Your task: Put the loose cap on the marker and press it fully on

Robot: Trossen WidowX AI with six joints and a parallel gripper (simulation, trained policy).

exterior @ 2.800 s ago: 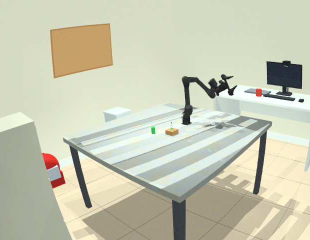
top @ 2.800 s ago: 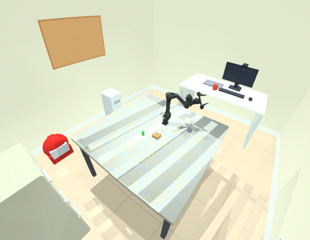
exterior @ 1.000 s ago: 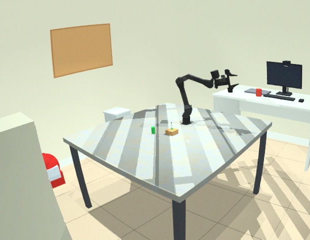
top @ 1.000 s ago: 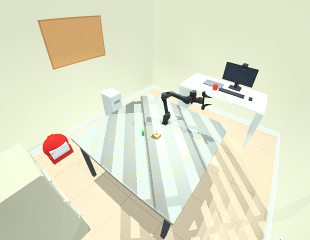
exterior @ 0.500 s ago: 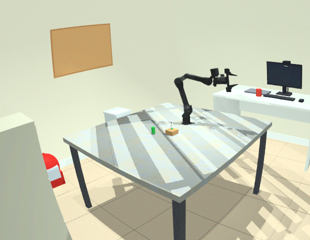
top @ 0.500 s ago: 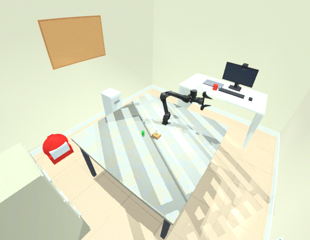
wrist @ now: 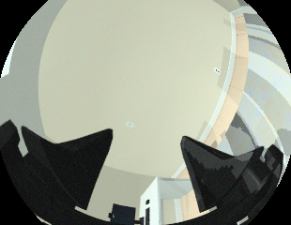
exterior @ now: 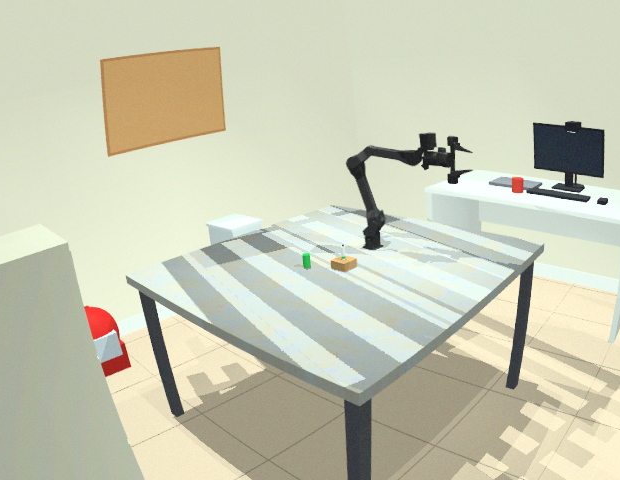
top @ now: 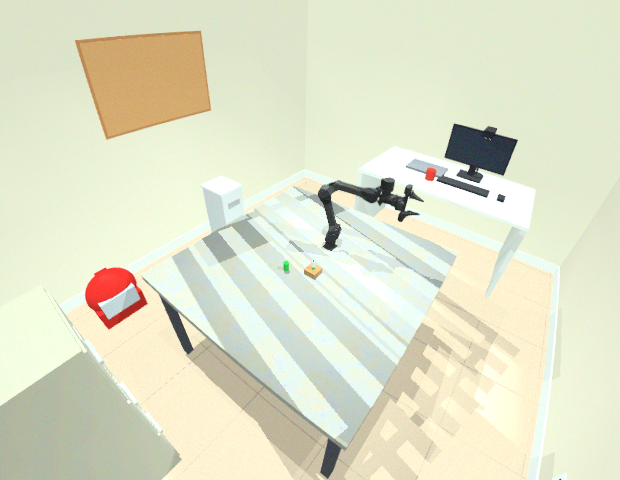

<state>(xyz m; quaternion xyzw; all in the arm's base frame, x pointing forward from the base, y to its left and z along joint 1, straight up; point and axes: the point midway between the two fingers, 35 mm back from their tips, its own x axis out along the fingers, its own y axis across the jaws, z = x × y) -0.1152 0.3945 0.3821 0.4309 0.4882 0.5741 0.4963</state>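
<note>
Right now the green cap is 500 mm to the right of my gripper tip, 430 mm ahead of it and 360 mm below it. From my gripper tip the other things lie so: tan holder block: 370 mm to the right, 370 mm below, 370 mm ahead; then white marker: 370 mm to the right, 370 mm ahead, 310 mm below.
</note>
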